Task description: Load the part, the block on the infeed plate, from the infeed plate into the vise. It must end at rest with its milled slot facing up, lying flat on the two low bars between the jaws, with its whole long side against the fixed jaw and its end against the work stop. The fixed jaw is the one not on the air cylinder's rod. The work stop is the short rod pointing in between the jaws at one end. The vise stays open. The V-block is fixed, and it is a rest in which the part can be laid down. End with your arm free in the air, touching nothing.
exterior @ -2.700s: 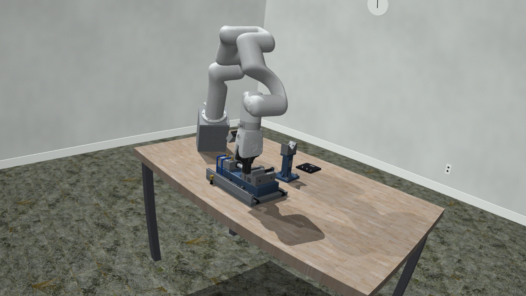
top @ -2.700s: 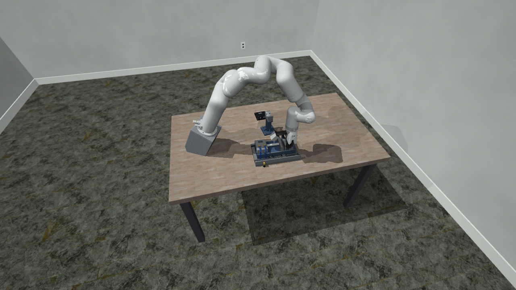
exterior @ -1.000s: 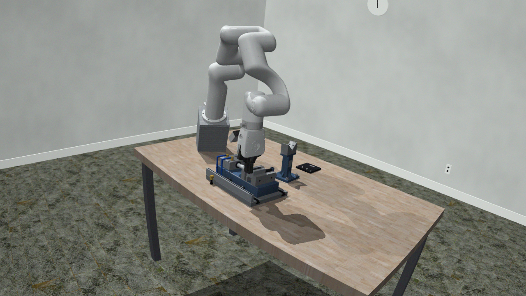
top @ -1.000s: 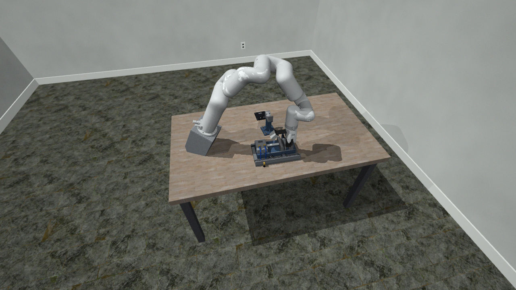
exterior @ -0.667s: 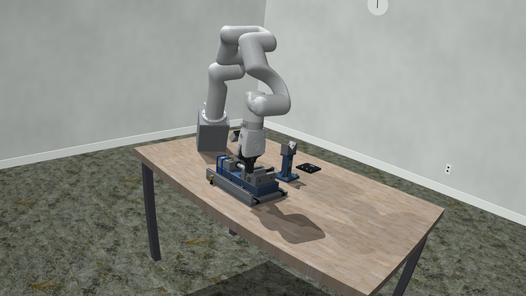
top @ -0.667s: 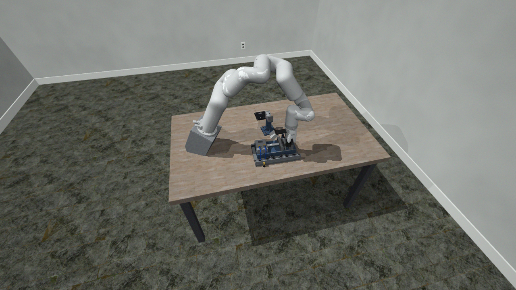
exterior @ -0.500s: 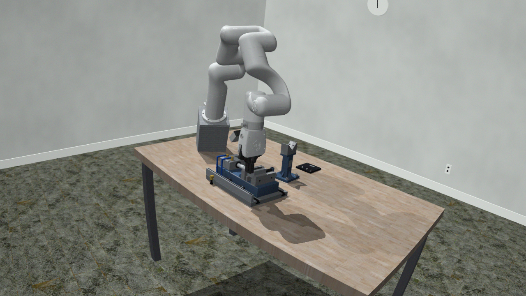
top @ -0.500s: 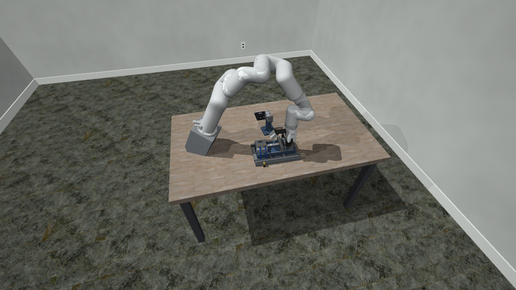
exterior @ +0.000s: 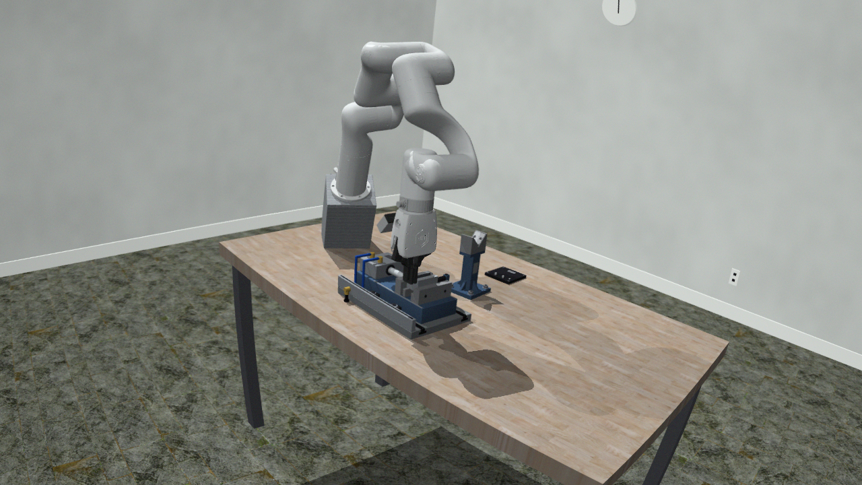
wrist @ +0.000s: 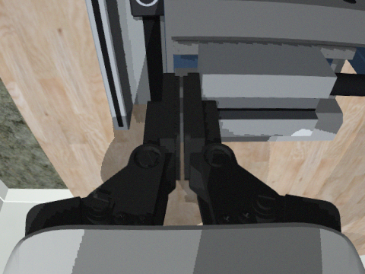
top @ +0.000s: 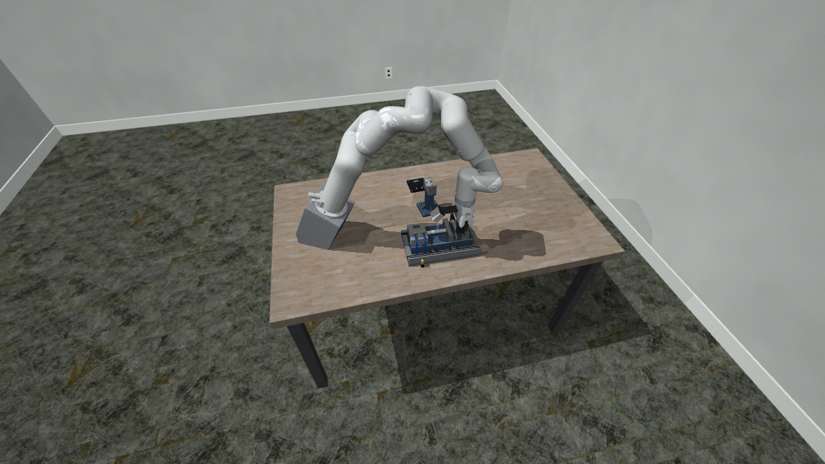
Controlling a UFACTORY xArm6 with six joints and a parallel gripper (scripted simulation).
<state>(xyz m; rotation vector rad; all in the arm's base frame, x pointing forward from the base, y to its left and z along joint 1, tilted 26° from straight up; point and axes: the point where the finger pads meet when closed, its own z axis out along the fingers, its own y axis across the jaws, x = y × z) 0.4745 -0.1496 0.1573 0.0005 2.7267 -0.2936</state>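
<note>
The fixed jaw lies 3 cm ahead of my hand, 4 cm to the left of it and 4 cm below it. The rest, counted from my hand: dark work stop rod: 9 cm to the left, 3 cm below; grey block: 4 cm to the left, 2 cm below; moving jaw: 3 cm behind, 5 cm to the left, 4 cm below.
</note>
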